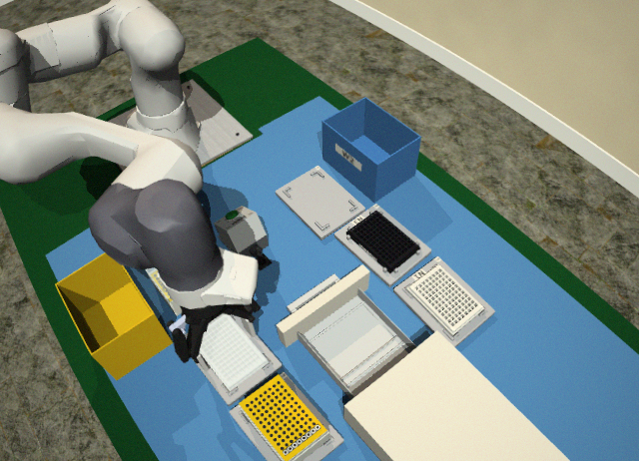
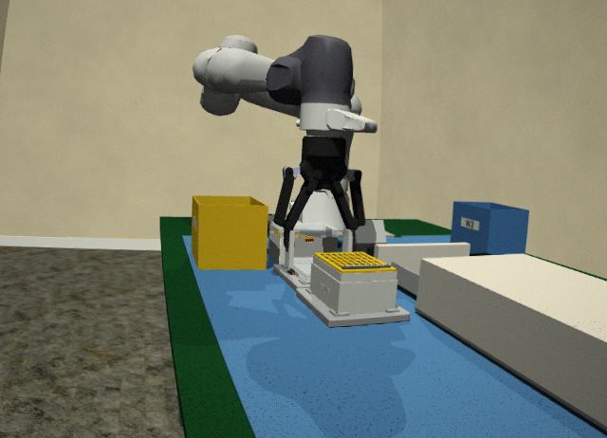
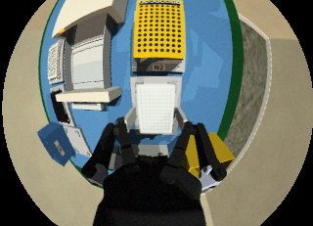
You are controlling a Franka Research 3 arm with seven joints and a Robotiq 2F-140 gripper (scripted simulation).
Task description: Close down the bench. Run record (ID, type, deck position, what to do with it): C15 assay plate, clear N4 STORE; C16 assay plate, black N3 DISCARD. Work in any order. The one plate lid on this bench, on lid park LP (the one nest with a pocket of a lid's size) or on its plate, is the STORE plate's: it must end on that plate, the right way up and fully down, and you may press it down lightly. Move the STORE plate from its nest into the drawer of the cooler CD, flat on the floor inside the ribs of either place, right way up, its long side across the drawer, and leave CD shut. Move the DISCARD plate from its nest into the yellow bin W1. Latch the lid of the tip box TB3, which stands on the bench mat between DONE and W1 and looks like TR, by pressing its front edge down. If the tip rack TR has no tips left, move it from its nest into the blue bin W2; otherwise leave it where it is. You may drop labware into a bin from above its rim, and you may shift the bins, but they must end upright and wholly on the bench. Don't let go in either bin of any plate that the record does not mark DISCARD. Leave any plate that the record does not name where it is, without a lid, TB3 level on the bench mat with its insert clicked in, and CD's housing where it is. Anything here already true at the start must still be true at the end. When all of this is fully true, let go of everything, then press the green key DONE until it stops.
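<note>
Right now my hand is 2 cm above the plate lid. The rest, counted from my hand: nest N4: 4 cm below; tip rack TR: 16 cm ahead, 4 cm to the right, 1 cm above; tip box TB3: 17 cm behind, 5 cm to the left, 1 cm below.
</note>
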